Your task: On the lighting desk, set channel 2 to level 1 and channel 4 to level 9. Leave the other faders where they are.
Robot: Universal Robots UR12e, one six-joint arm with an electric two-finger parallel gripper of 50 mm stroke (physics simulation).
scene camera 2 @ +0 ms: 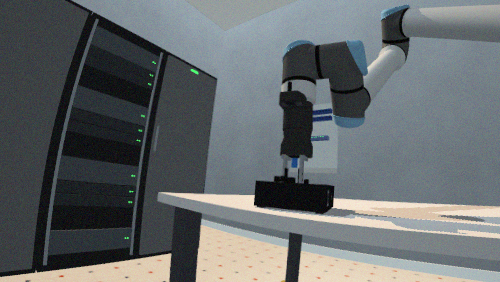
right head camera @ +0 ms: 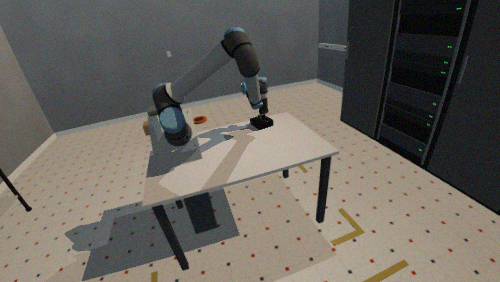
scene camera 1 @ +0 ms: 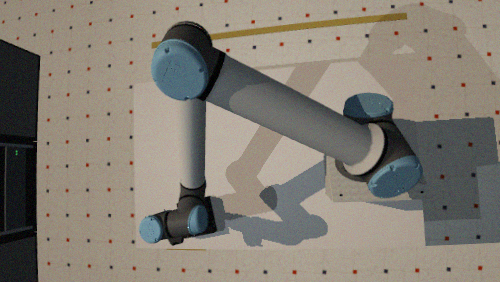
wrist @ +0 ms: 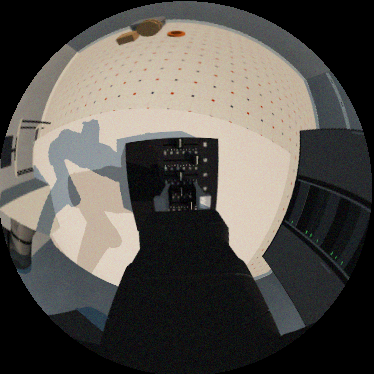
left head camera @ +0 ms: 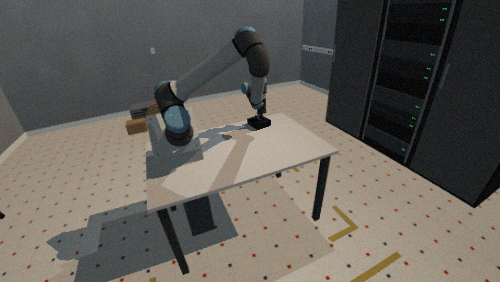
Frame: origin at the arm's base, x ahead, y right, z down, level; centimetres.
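Seen in the pictures: gripper, fingertip midpoint: (right head camera: pixel 262 118) (wrist: pixel 181 189) (left head camera: pixel 260 118).
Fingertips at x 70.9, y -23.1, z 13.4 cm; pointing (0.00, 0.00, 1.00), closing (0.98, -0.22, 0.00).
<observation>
Offsets run from my fingertips to a thing's top centre. "pt": to the spot under its first point. Level surfaces: height alone.
The lighting desk {dx -1.6, dy +0.4, dz -1.3 cm} (left head camera: pixel 259 123) (right head camera: pixel 262 123) (scene camera 2: pixel 294 197) (wrist: pixel 142 172) is a black box on the table; part of it shows in scene camera 1 (scene camera 1: pixel 212 217). In the wrist view several faders lie in rows, with pale labels at their right that are too blurred to read. The second cap from the top {pt dx +1.3, dy -4.7, dz -1.3 cm} (wrist: pixel 197 160) stands far right; the third cap {dx -0.6, dy -2.2, dz -1.3 cm} (wrist: pixel 180 176) stands near mid-track. My gripper (scene camera 2: pixel 293 174) (wrist: pixel 181 189) is open and low, its fingertips at the desk's top, either side of the fourth cap in the wrist view, without gripping it. The gripper body hides the lowest rows.
The desk stands near one edge of the pale table {dz +5.5 cm} (left head camera: pixel 295 145) (right head camera: pixel 295 145) (scene camera 1: pixel 155 125) (scene camera 2: pixel 225 202). Tall black server racks (left head camera: pixel 350 65) (right head camera: pixel 367 65) (scene camera 2: pixel 182 140) stand beyond the table. An orange ring (right head camera: pixel 200 116) (wrist: pixel 176 34) and a brown box (left head camera: pixel 136 126) (wrist: pixel 127 38) are on the floor.
</observation>
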